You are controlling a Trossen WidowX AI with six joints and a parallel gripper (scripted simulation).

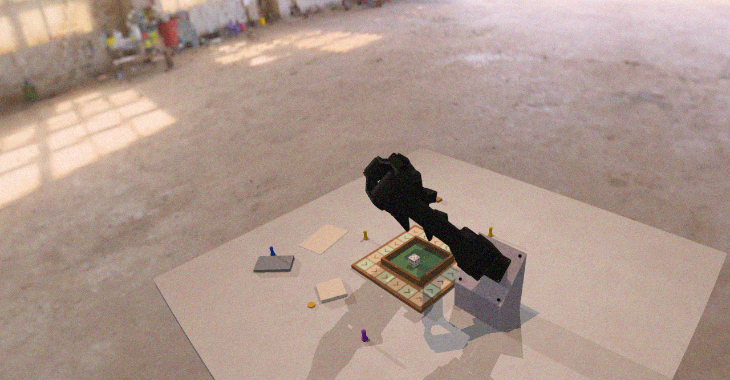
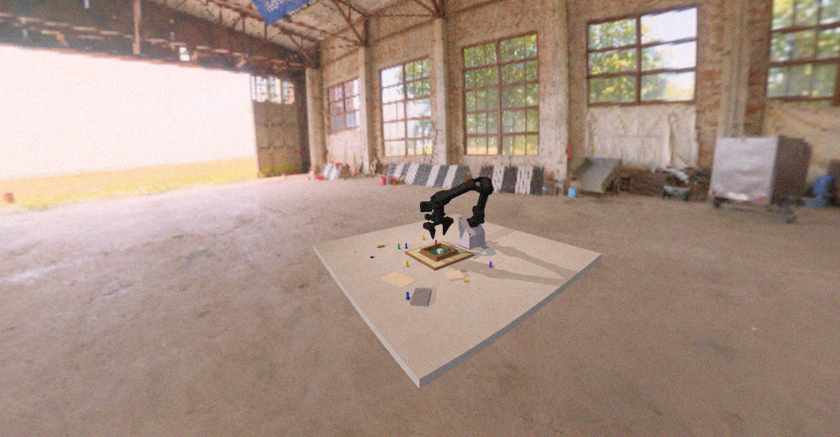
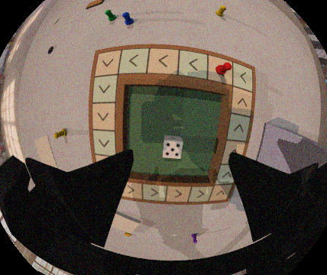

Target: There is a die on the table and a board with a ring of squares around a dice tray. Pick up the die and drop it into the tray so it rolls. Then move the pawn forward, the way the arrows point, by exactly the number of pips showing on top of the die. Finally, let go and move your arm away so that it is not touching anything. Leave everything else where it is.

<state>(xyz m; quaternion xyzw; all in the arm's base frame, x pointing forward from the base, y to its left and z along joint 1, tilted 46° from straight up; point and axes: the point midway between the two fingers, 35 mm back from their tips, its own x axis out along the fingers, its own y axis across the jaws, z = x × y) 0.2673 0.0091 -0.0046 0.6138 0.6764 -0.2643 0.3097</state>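
Right now the red pawn is 60 mm behind my gripper tip, 110 mm to the right of it and 80 mm below it. From my gripper tip the other things lie so: green dice tray 10 mm to the left, 100 mm below; white die 20 mm to the left, 80 mm below; green pawn 150 mm ahead, 220 mm to the right, 90 mm below.
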